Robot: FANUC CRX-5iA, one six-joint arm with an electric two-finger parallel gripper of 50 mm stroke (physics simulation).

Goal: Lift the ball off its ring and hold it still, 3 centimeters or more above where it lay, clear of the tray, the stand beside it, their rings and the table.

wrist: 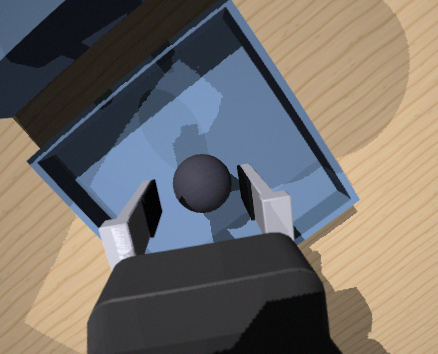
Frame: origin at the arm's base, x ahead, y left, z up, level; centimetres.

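Seen in the pictures: gripper, fingertip midpoint: (199, 189).
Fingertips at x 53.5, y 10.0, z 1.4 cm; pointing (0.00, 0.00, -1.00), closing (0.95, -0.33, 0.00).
Offsets run from my fingertips to a thing's top centre. "spot": to the spot under its first point. Level surfaces: height alone.
A dark grey ball {dx -0.1, dy -0.8, dz -1.6 cm} (202, 183) is inside the square blue tray {spot: dx +9.5, dy -2.8, dz -4.2 cm} (322, 146), nearer its lower side in the view. The ring under the ball does not show. My gripper (199, 189) is open, and its two fingers reach over the tray. In the view the ball appears between the fingertips, with a gap on the left and a narrower gap on the right. No finger visibly touches it. How far the fingertips are above or beside the ball in height cannot be told.
A blue stand (25, 25), partly dark with shadow, is at the upper left, across a shadowed strip of table from the tray. The tray's low walls surround the ball. The wooden table {dz -7.0 cm} (385, 200) extends right. Shadows fall across tray and table.
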